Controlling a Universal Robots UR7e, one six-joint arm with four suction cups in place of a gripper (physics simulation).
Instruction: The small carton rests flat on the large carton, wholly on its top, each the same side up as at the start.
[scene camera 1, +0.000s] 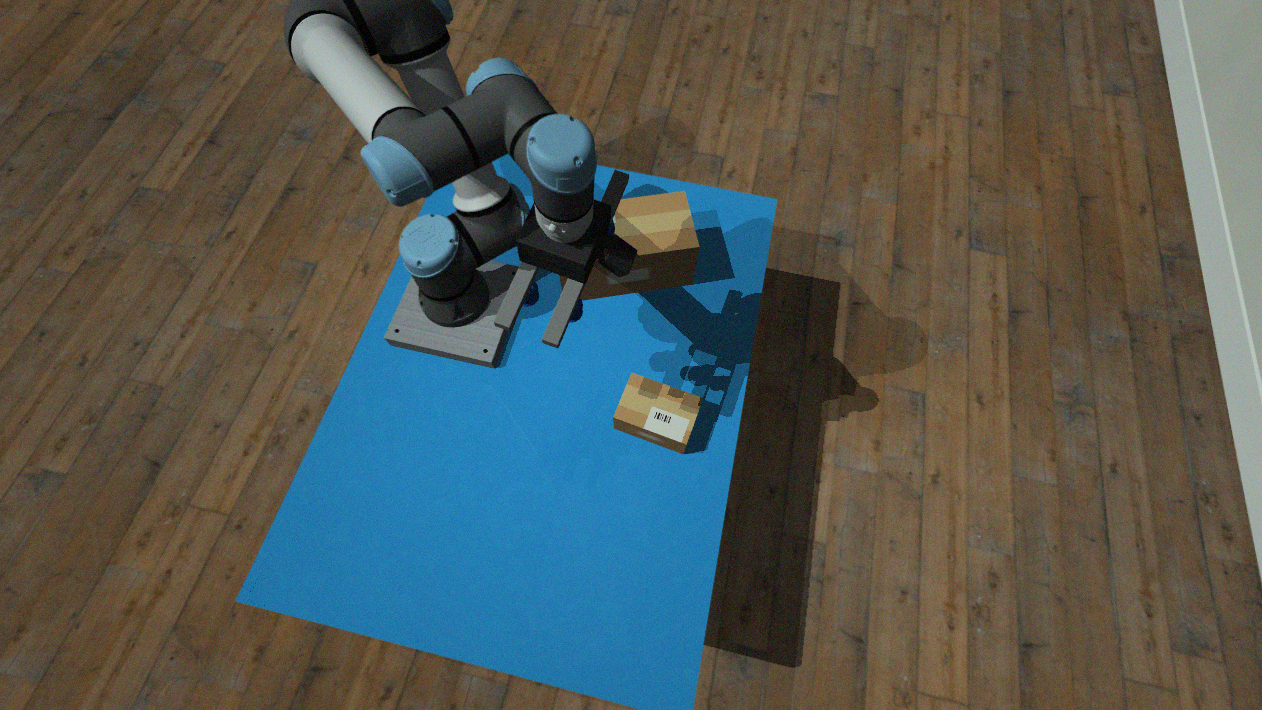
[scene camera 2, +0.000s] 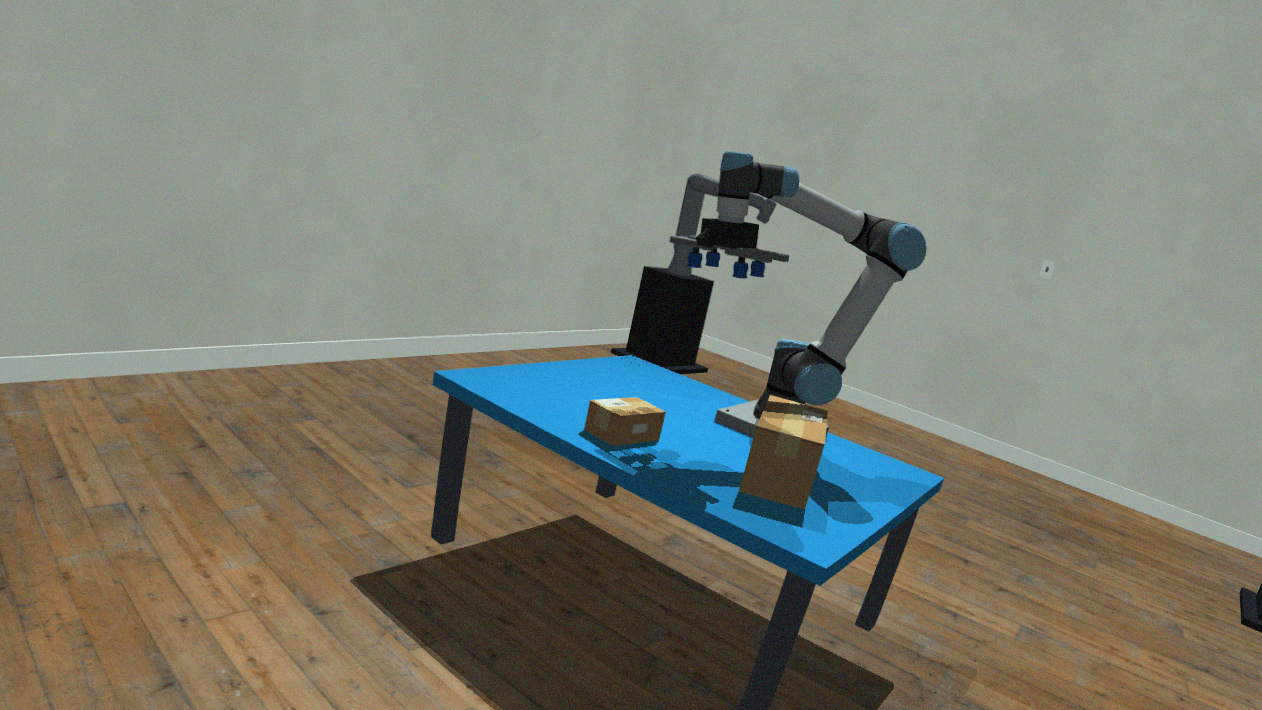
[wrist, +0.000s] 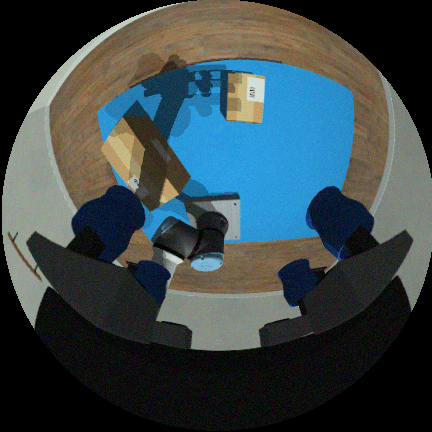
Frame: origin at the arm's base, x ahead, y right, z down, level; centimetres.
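Seen in the pictures: hand at its tool point: (scene camera 2: 725, 270) (wrist: 225, 250); arm's base at its link origin: (scene camera 1: 455, 297) (wrist: 212, 223).
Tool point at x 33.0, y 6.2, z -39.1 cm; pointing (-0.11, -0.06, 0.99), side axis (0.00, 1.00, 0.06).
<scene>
Offsets run from my tool point to a thing's middle. Level surfaces: height alone.
The small carton {dy +5.1, dx +18.4, dz +39.0 cm} (scene camera 1: 648, 407) (scene camera 2: 624, 427) (wrist: 240, 102) lies flat on the blue table, a white barcode label on its top. The large carton {dy -28.5, dx -0.8, dz +35.0 cm} (scene camera 1: 670, 216) (scene camera 2: 781, 463) (wrist: 150, 155) is taller and stands upright on the table, turned at an angle and apart from the small one. A label shows on its top in the wrist view. My gripper (scene camera 1: 564, 260) (scene camera 2: 727, 263) (wrist: 224, 252), with four blue suction cups facing down, is open and carries nothing. It hangs high above the table, touching neither carton. In scene camera 1 it covers part of the large carton.
The blue table {dz +42.8 cm} (scene camera 1: 494, 529) (scene camera 2: 529, 397) (wrist: 300, 150) bears both cartons. The arm's grey base plate (scene camera 1: 410, 331) (scene camera 2: 732, 417) (wrist: 233, 215) is fixed near the large carton. A black stand (scene camera 2: 668, 317) is on the floor beyond the table.
</scene>
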